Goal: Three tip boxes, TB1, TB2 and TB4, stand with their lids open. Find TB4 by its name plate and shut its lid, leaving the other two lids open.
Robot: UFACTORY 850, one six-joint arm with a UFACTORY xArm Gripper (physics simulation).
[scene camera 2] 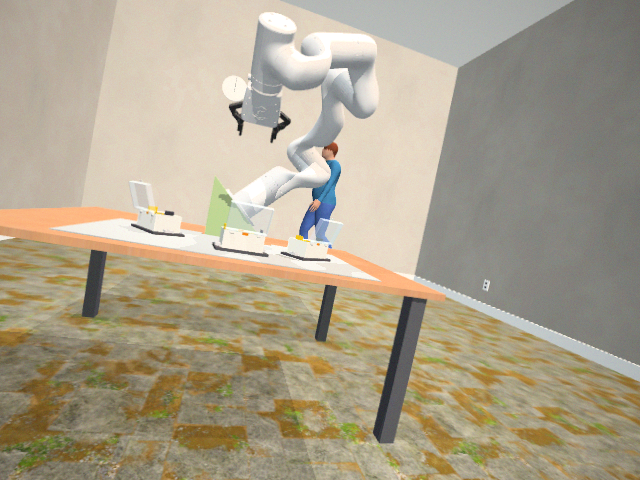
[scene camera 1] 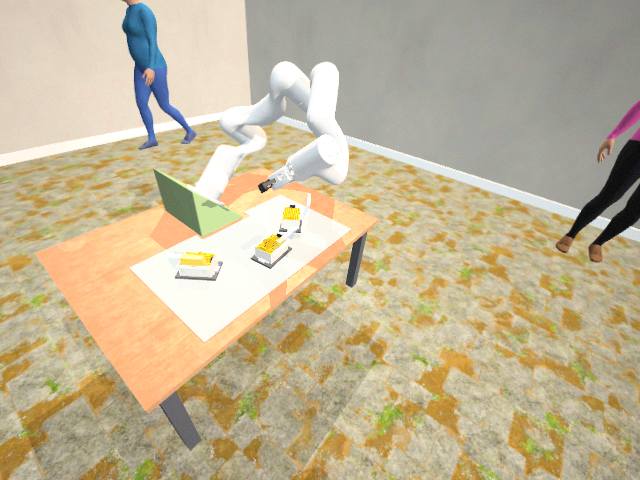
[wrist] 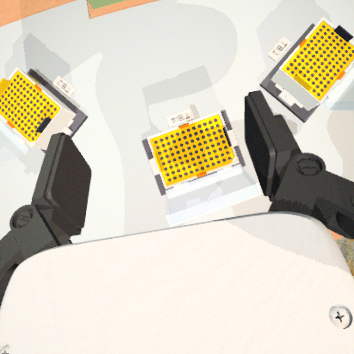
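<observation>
TB4 (scene camera 1: 271,251) (scene camera 2: 241,240) (wrist: 192,150), a white box with a yellow tip rack, is the middle box. Its name plate (wrist: 180,118) reads TB4 in the wrist view. Its clear lid (scene camera 2: 261,217) (wrist: 215,199) stands open on the side away from the arm's base. TB1 (scene camera 1: 291,215) (scene camera 2: 308,249) (wrist: 320,60) is at the right and TB2 (scene camera 1: 196,263) (scene camera 2: 159,222) (wrist: 30,107) at the left, both with lids open. My gripper (scene camera 1: 266,186) (scene camera 2: 256,137) (wrist: 159,133) is open and empty, high above the boxes. In the wrist view TB4 shows between its fingers.
A green angled panel (scene camera 1: 180,204) (scene camera 2: 216,209) stands beside the arm's base. The boxes are on a pale mat (scene camera 1: 206,310) on the wooden table (scene camera 1: 103,310). A person in blue (scene camera 1: 142,31) (scene camera 2: 333,178) is beyond the table; a person in pink (scene camera 1: 622,170) is at the right.
</observation>
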